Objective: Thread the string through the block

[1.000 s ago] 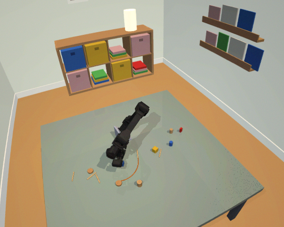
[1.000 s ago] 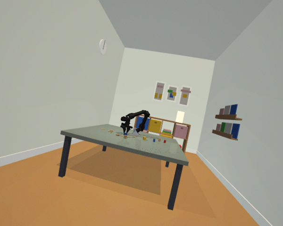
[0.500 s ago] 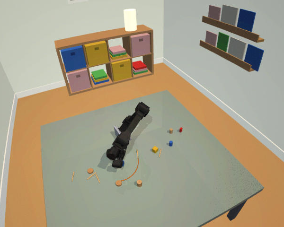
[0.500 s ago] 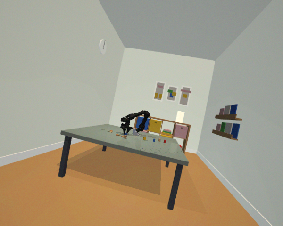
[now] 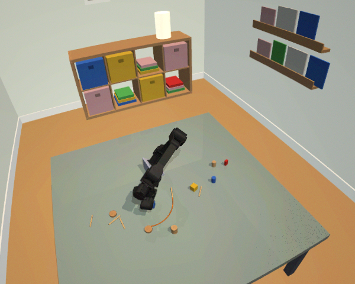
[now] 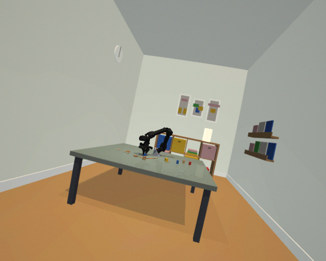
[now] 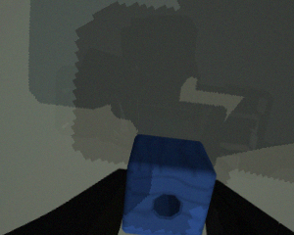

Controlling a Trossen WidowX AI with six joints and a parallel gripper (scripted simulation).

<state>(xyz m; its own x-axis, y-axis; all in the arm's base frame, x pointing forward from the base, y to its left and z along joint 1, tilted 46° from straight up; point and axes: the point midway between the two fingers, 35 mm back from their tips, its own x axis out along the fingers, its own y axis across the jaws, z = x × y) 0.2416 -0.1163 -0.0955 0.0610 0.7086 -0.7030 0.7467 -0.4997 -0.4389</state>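
My gripper tip is now right at the blue cube. Round my gripper tip: yellow cube: 40 mm ahead, 260 mm to the left; then round wooden button: 120 mm ahead, 90 mm to the right, 10 mm below; then thin wooden stick: 140 mm to the left, 20 mm below.
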